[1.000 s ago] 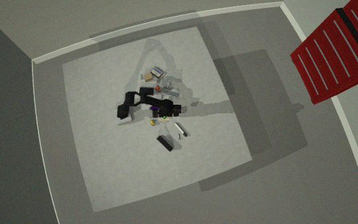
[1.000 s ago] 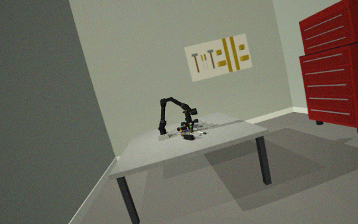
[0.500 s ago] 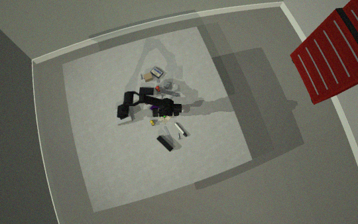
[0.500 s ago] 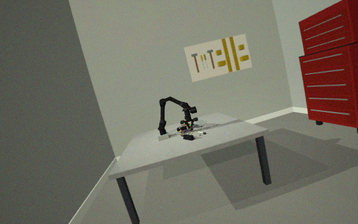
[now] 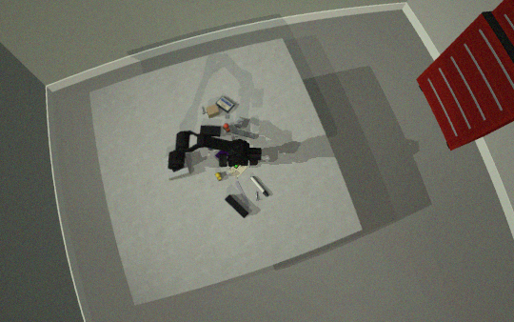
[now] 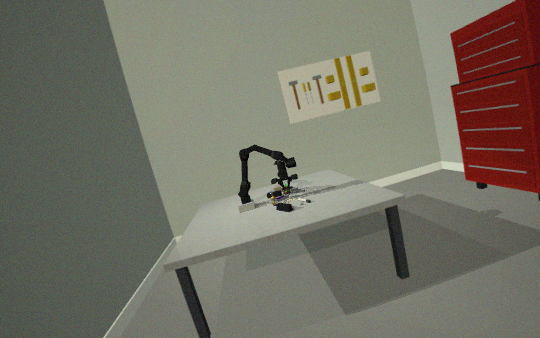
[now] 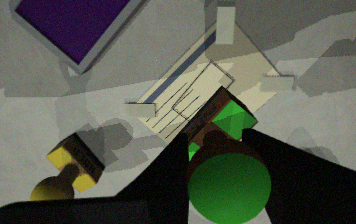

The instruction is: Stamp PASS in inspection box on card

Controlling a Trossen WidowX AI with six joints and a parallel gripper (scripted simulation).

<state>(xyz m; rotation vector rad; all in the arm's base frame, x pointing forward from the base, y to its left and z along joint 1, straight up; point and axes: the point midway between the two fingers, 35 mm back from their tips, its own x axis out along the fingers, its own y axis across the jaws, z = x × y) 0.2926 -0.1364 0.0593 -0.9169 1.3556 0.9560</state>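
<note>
The cream card lies 70 mm below my gripper tip. From my gripper tip the other things lie so: ink pad 100 mm to the left, 70 mm below, 40 mm behind; then yellow stamp 110 mm behind, 50 mm below, 10 mm to the right; then green stamp right at my gripper tip.
</note>
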